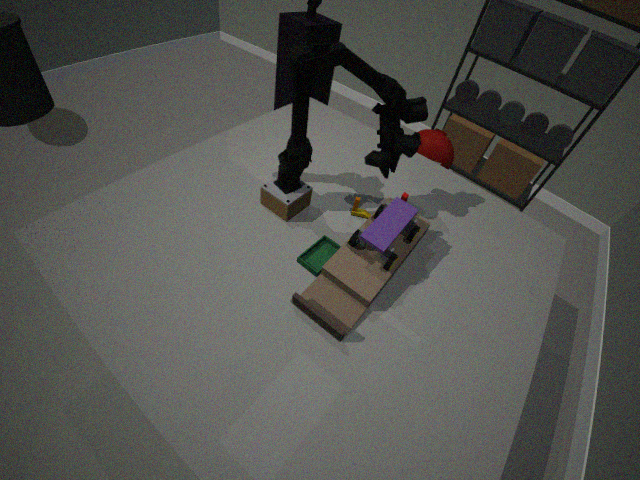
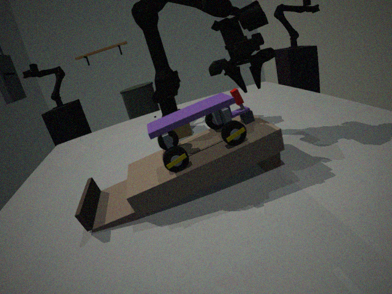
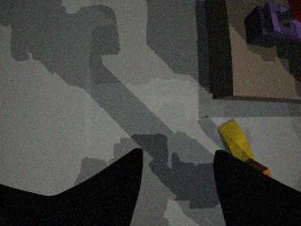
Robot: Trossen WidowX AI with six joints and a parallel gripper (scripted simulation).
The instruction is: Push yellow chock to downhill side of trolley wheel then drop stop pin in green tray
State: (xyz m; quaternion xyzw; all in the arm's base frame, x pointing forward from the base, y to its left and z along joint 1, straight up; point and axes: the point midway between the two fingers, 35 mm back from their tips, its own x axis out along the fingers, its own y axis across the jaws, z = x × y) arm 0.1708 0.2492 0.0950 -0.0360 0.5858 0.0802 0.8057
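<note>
Right now my gripper tip is 1 cm past the yellow chock, 8 cm to the left of it and 11 cm above it. Round my gripper tip: red-headed stop pin (11 cm ahead, 6 cm to the right); then trolley (15 cm ahead, 17 cm to the right, 2 cm below); then brown ramp (15 cm ahead, 18 cm to the right, 9 cm below).
</note>
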